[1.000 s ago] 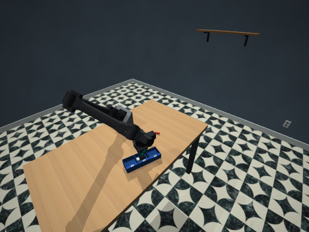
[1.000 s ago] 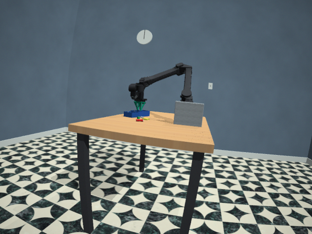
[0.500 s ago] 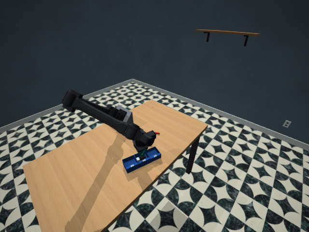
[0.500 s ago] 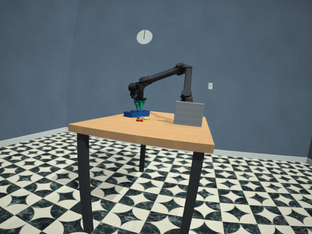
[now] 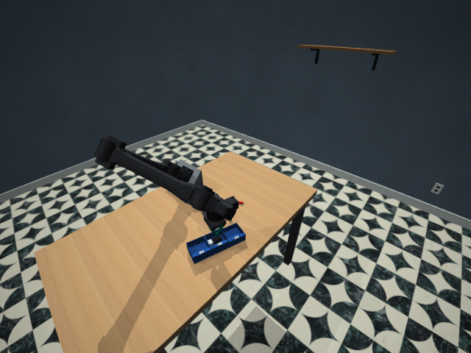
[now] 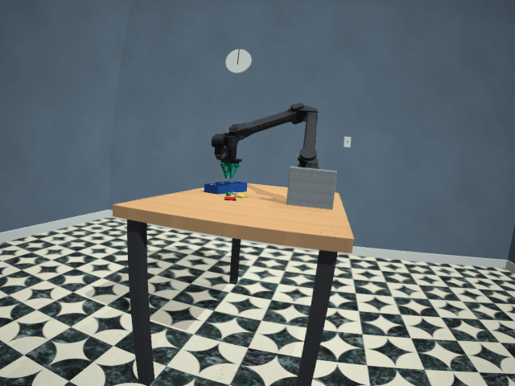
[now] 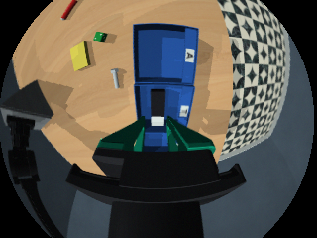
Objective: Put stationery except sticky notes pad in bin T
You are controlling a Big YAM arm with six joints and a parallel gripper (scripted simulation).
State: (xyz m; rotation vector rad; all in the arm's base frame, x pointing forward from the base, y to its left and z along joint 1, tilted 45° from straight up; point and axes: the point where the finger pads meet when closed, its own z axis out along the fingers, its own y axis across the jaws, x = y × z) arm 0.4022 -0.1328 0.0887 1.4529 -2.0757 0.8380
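Right now my hand is 1 cm to the left of the black-and-white marker-like item and 5 cm above it. From my hand the other things lie so: blue bin (1 cm ahead, 1 cm to the right, 6 cm below); then small green item (5 cm behind, 15 cm to the left, 7 cm below); then white object (1 cm to the right, 6 cm below).
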